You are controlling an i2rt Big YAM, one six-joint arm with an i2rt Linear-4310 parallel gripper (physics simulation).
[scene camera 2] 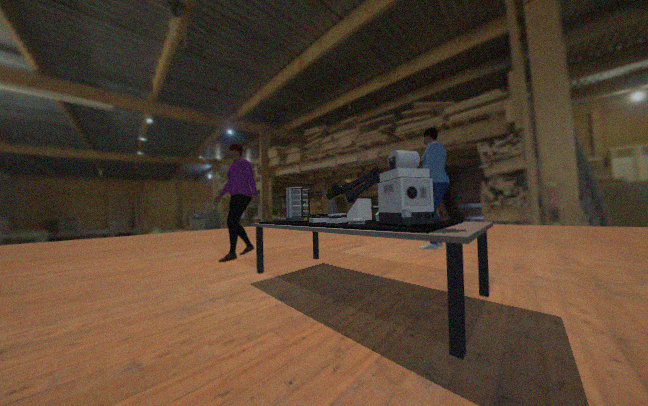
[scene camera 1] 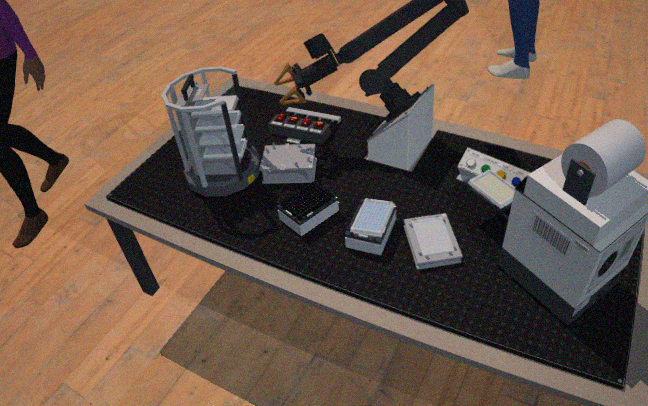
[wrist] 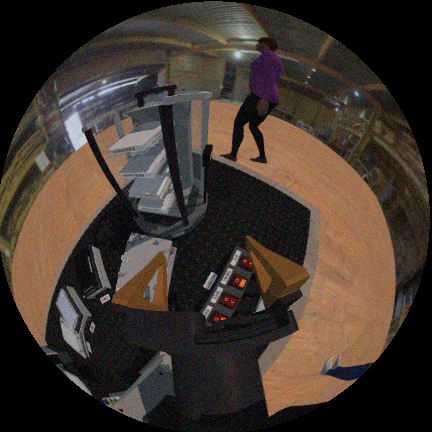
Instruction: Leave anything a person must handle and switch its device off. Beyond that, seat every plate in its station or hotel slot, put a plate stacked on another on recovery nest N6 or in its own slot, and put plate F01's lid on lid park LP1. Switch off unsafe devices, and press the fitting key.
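Frame: origin at the arm's base, x up, y left, z back, level; centimetres.
Seen in the pictures: gripper, fingertip midpoint: (scene camera 2: 321,200) (scene camera 1: 277,93) (wrist: 202,247); arm's base at its link origin: (scene camera 2: 359,204) (scene camera 1: 404,108).
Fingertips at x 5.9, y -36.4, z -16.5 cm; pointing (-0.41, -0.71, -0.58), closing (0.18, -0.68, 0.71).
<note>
Pixels of each thing's top centre, then the offset from my fingertips to it. "spot": a spot on its surface instead.
- strip at a spot on its surface: (wrist: 226,289) spot: dx -16.4, dy +1.3, dz +7.2 cm
- plate hotel at its top centre: (wrist: 143,89) (scene camera 1: 200,80) (scene camera 2: 298,186) dx +14.3, dy -10.2, dz -21.1 cm
- Nest N6 at its top centre: (wrist: 137,266) (scene camera 1: 287,152) dx -12.8, dy +9.4, dz -11.2 cm
- black plate at its top centre: (scene camera 1: 306,198) (wrist: 81,269) dx -13.4, dy +25.9, dz -25.8 cm
- pale blue plate at its top centre: (scene camera 1: 372,213) dx -12.6, dy +45.7, dz -24.2 cm
- pale yellow plate at its top centre: (scene camera 1: 495,186) dx -7.8, dy +72.9, dz -4.5 cm
- key panel at its top centre: (scene camera 1: 497,163) dx -12.0, dy +69.6, dz +10.6 cm
- large white device at a spot on its surface: (scene camera 1: 550,255) spot: dx -3.5, dy +92.7, dz -26.7 cm
- flat white unit at its top centre: (scene camera 1: 432,235) dx -16.9, dy +61.6, dz -20.4 cm
My gripper (scene camera 1: 281,93) (wrist: 202,247) is open and empty, above the table behind N6, near the switch strip. The strip (scene camera 1: 300,131) (wrist: 226,289) has red rockers; in the wrist view the second and fourth show orange, the first and third do not. The plate hotel (scene camera 1: 199,150) (wrist: 198,145) holds several plates on its levels. Nest N6 (scene camera 1: 289,162) (wrist: 145,255) is bare. A black plate (scene camera 1: 308,201) sits on a white-sided station. A pale blue plate (scene camera 1: 373,215) (wrist: 69,307) sits on another. A pale yellow plate (scene camera 1: 492,188) lies tilted against the key panel (scene camera 1: 477,162). Plate labels are unreadable.
A large white device (scene camera 1: 550,255) (scene camera 2: 395,197) with a roll stands at the table's right end. A flat white unit (scene camera 1: 432,240) lies front centre. The arm's wedge base (scene camera 1: 407,140) stands at the back. Two people (scene camera 2: 241,177) (scene camera 2: 436,160) are beyond the table.
</note>
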